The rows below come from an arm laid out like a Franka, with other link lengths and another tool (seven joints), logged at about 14 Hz.
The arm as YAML. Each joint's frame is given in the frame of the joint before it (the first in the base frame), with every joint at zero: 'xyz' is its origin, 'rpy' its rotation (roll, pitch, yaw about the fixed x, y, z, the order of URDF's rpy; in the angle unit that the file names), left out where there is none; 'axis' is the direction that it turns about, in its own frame. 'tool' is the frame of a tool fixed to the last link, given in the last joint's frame.
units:
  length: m
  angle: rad
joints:
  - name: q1
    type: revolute
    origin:
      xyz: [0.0, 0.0, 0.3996]
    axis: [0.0, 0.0, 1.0]
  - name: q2
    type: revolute
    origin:
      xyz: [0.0, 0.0, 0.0]
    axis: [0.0, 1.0, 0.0]
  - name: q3
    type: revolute
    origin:
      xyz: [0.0, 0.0, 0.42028]
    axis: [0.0, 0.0, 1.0]
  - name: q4
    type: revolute
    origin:
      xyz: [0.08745, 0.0, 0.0]
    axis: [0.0, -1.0, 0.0]
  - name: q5
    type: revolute
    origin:
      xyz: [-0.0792, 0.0, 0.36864]
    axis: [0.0, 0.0, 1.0]
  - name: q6
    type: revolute
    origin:
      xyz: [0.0, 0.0, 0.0]
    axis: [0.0, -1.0, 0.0]
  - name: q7
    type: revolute
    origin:
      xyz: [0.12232, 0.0, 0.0]
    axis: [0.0, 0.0, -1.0]
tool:
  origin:
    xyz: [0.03, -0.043, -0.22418]
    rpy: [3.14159, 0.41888, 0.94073]
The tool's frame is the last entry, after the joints.
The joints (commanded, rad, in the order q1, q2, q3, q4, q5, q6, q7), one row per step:
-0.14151 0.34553 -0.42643 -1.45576 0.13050 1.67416 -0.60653
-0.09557 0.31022 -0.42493 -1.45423 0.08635 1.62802 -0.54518
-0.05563 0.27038 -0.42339 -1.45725 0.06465 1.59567 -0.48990
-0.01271 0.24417 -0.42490 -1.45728 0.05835 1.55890 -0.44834
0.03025 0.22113 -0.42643 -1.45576 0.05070 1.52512 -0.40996
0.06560 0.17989 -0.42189 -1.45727 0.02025 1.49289 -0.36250
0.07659 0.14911 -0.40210 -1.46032 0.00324 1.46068 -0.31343
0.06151 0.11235 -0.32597 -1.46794 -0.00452 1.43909 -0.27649
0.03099 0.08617 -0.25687 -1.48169 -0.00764 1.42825 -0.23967
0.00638 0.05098 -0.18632 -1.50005 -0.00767 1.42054 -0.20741
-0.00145 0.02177 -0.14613 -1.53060 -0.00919 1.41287 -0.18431
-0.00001 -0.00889 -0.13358 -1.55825 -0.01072 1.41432 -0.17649
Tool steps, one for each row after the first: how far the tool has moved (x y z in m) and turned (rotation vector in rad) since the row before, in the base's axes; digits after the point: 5 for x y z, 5 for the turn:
-0.00502 0.02663 0.01923 -0.02384 0.02753 -0.00666
-0.00529 0.02469 0.02094 -0.01104 0.00240 -0.01201
-0.00292 0.02771 0.01220 0.00414 0.01009 -0.00064
-0.00289 0.02652 0.01120 0.00073 0.01008 0.00293
-0.01098 0.01892 0.02135 -0.01972 0.00156 -0.00675
-0.01131 0.01470 0.01268 -0.00600 0.00807 -0.01933
-0.00465 0.03236 0.01317 0.00810 -0.00601 0.02259
-0.00610 0.02006 0.00615 0.00580 -0.00125 0.00101
-0.00790 0.02557 0.01001 0.00635 -0.00940 0.01335
-0.01089 0.01837 0.00091 0.00315 0.00893 0.00911
-0.01070 0.00793 0.00419 0.00114 -0.00444 0.00620

